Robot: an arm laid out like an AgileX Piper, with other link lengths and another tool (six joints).
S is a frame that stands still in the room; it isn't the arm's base.
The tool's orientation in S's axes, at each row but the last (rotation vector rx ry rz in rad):
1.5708, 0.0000, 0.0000
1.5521, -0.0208, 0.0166
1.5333, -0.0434, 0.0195
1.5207, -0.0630, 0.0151
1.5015, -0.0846, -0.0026
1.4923, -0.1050, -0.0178
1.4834, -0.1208, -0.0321
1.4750, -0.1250, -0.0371
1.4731, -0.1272, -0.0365
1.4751, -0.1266, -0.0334
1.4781, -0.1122, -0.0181
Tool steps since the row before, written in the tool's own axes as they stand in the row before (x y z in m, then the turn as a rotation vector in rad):
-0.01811, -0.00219, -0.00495, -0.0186, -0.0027, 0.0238
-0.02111, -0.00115, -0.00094, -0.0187, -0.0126, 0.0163
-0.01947, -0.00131, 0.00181, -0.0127, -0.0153, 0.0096
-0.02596, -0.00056, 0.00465, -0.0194, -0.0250, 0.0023
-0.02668, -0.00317, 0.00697, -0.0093, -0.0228, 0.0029
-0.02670, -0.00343, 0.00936, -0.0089, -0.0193, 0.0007
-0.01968, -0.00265, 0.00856, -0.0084, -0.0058, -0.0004
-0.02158, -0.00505, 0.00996, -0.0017, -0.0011, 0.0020
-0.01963, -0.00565, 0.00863, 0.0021, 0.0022, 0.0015
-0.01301, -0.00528, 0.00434, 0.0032, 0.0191, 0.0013
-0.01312, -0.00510, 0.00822, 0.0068, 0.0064, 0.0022
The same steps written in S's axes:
-0.01811, 0.00495, -0.00219, -0.0186, -0.0238, -0.0027
-0.02107, 0.00097, -0.00167, -0.0184, -0.0165, -0.0127
-0.01943, -0.00157, -0.00203, -0.0122, -0.0100, -0.0154
-0.02604, -0.00391, -0.00165, -0.0182, -0.0030, -0.0258
-0.02684, -0.00572, -0.00415, -0.0083, -0.0040, -0.0230
-0.02715, -0.00753, -0.00429, -0.0079, -0.0015, -0.0197
-0.02027, -0.00684, -0.00313, -0.0080, 0.0007, -0.0063
-0.02223, -0.00816, -0.00544, -0.0018, -0.0019, -0.0010
-0.02012, -0.00709, -0.00606, 0.0018, -0.0015, 0.0025
-0.01309, -0.00351, -0.00570, 0.0020, 0.0002, 0.0193
-0.01347, -0.00757, -0.00519, 0.0062, -0.0021, 0.0070

